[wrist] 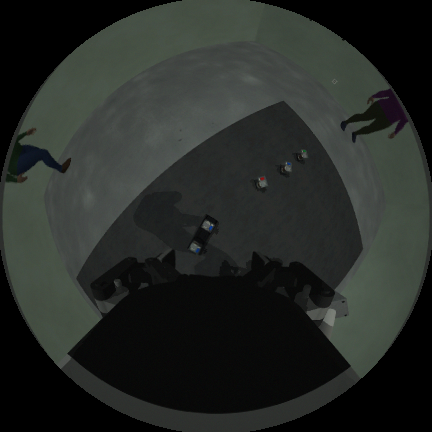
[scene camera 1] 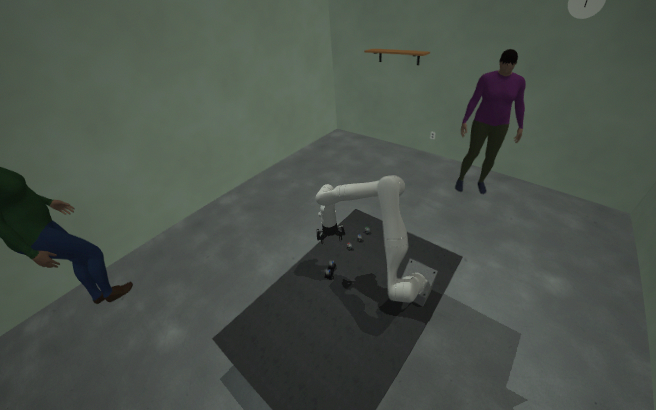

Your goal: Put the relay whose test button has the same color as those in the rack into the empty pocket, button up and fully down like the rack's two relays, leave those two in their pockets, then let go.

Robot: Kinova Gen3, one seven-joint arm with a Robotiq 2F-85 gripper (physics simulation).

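Pixels of known places: gripper, fingertip midpoint: [wrist: 212, 259] [scene camera 1: 331, 242]; arm's base at its link origin: [scene camera 1: 417, 281].
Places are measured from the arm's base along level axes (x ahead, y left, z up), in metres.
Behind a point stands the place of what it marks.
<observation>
The black rack [wrist: 203, 236] @(x 0.460, y 0.137, z -0.121 m) holds two relays with blue buttons, the upper relay [wrist: 206, 225] @(x 0.480, y 0.107, z -0.077 m) [scene camera 1: 331, 263] @(x 0.474, y 0.112, z -0.080 m) and the lower relay [wrist: 195, 247] @(x 0.456, y 0.163, z -0.077 m) [scene camera 1: 328, 273] @(x 0.447, y 0.174, z -0.087 m) in the wrist view; a dark pocket between them looks empty. Three loose relays lie apart in a slanting row: a red-button relay [wrist: 261, 183] @(x 0.474, y -0.065, z -0.081 m) [scene camera 1: 349, 246] @(x 0.469, y -0.062, z -0.089 m) nearest the rack, a blue-button relay [wrist: 286, 168] @(x 0.462, y -0.156, z -0.082 m) [scene camera 1: 359, 237] @(x 0.459, y -0.159, z -0.085 m) in the middle and a green-button relay [wrist: 302, 155] @(x 0.459, y -0.242, z -0.084 m) [scene camera 1: 367, 230] @(x 0.452, y -0.244, z -0.088 m) farthest. My gripper [scene camera 1: 331, 241] @(x 0.458, y 0.106, z 0.111 m) [wrist: 212, 259] @(x 0.458, y 0.106, z 0.111 m) is open and empty, high above the rack and relays.
The dark mat [scene camera 1: 300, 325] @(x 0.379, y 0.489, z -0.124 m) [wrist: 320, 215] @(x 0.254, y -0.204, z -0.124 m) lies under everything, with the arm's base at its right in the scene view. A small dark object [scene camera 1: 347, 283] sits in the arm's shadow, too dim to identify. Two people stand on the floor, one green-topped [scene camera 1: 20, 210], one purple-topped [scene camera 1: 497, 100].
</observation>
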